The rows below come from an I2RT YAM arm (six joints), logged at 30 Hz.
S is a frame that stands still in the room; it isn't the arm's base.
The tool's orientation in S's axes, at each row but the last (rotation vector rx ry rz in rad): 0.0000, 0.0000, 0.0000; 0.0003, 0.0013, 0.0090; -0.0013, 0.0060, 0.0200; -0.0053, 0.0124, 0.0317; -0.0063, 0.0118, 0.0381; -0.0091, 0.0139, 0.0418; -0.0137, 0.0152, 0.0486
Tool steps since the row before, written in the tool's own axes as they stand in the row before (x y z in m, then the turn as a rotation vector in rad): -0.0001, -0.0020, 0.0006, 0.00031, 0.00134, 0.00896; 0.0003, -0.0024, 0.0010, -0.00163, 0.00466, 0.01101; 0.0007, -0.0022, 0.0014, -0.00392, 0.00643, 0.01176; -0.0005, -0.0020, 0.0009, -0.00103, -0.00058, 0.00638; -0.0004, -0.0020, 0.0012, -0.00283, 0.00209, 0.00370; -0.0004, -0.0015, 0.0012, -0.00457, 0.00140, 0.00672; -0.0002, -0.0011, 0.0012, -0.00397, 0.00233, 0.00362
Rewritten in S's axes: -0.0001, -0.0020, 0.0006, 0.00031, 0.00134, 0.00896; 0.0003, -0.0024, 0.0010, -0.00166, 0.00464, 0.01101; 0.0008, -0.0022, 0.0014, -0.00398, 0.00637, 0.01178; -0.0004, -0.0020, 0.0009, -0.00093, -0.00058, 0.00640; -0.0003, -0.0020, 0.0012, -0.00286, 0.00200, 0.00372; -0.0003, -0.0015, 0.0012, -0.00453, 0.00127, 0.00677; -0.0001, -0.0011, 0.0012, -0.00402, 0.00219, 0.00365
